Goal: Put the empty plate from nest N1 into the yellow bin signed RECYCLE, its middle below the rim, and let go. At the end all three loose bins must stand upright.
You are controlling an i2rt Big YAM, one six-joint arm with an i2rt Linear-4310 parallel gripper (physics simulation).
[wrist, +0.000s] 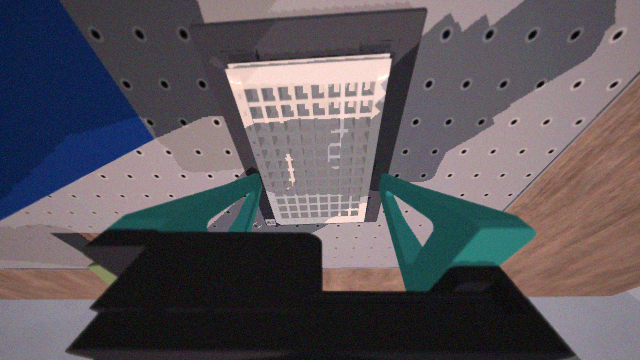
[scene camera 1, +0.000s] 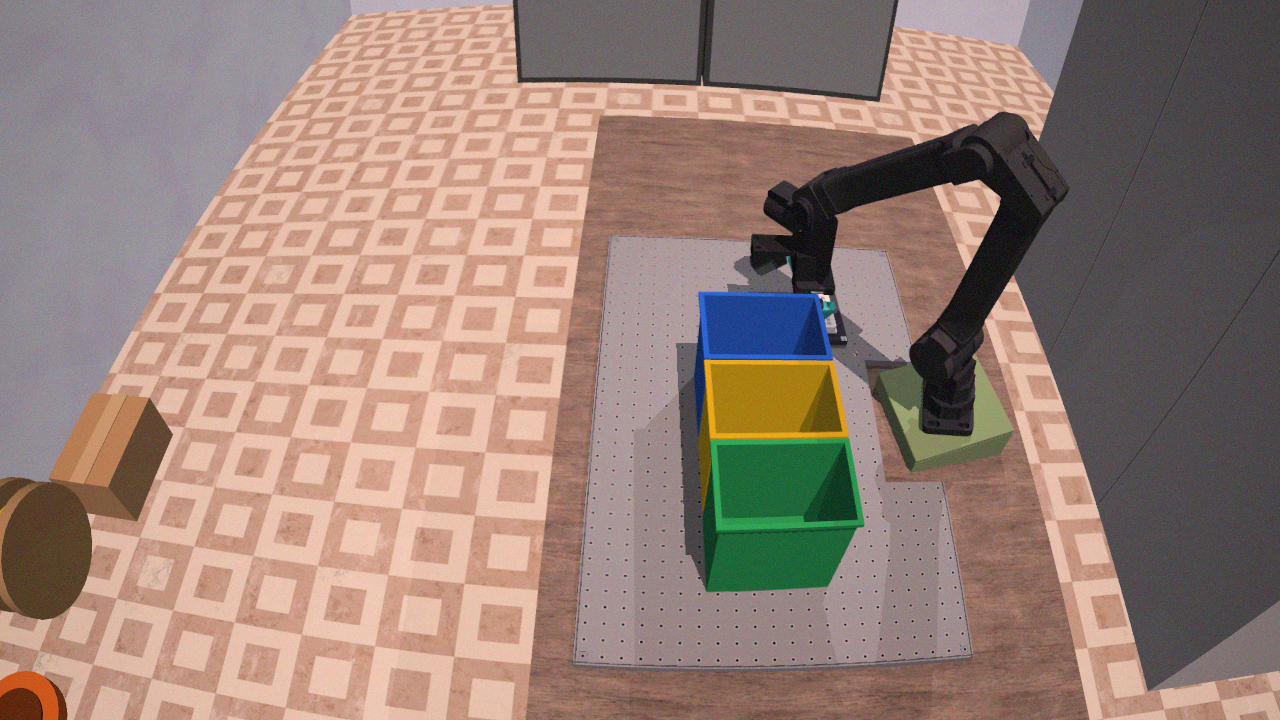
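Where they show: gripper, fingertip midpoint: (wrist: 320, 180); arm's base, link origin: (scene camera 1: 947, 404).
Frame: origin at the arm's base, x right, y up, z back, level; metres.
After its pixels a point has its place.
The empty plate (scene camera 1: 831, 324) {x 0.140, y -0.012, z -0.211 m} (wrist: 310, 150) {x 0.153, y -0.019, z -0.281 m}, pale with a grid of square wells, lies in the dark nest (scene camera 1: 840, 340) {x 0.121, y -0.025, z -0.191 m} (wrist: 310, 32) {x 0.141, y -0.025, z -0.344 m} beside the blue bin. My gripper (scene camera 1: 825, 306) {x 0.165, y -0.015, z -0.259 m} (wrist: 320, 180) {x 0.165, y -0.015, z -0.259 m} is open, with nothing between its teal fingers. In the wrist view its fingertips appear on either side of the plate's long edges, toward the plate's lower end; their exact height is hard to tell. The yellow bin (scene camera 1: 775, 394) {x -0.118, y 0.080, z -0.290 m} stands upright between the blue bin (scene camera 1: 762, 324) {x 0.009, y 0.085, z -0.328 m} (wrist: 55, 85) {x 0.019, y -0.007, z -0.297 m} and the green bin (scene camera 1: 778, 559) {x -0.365, y 0.054, z -0.244 m}, which also stand upright. The RECYCLE sign does not show.
The three bins stand in a close row on the perforated grey board (scene camera 1: 662, 626) {x -0.450, y -0.037, z -0.370 m} (wrist: 540, 120) {x 0.320, y -0.037, z -0.333 m}, which lies on a wooden table top (scene camera 1: 760, 170) {x 0.625, y -0.050, z -0.395 m}. The arm's base stands on a light green block (scene camera 1: 971, 447) {x -0.071, y -0.009, z 0.046 m} to the right of the bins. Tall grey cabinets stand beyond the table.
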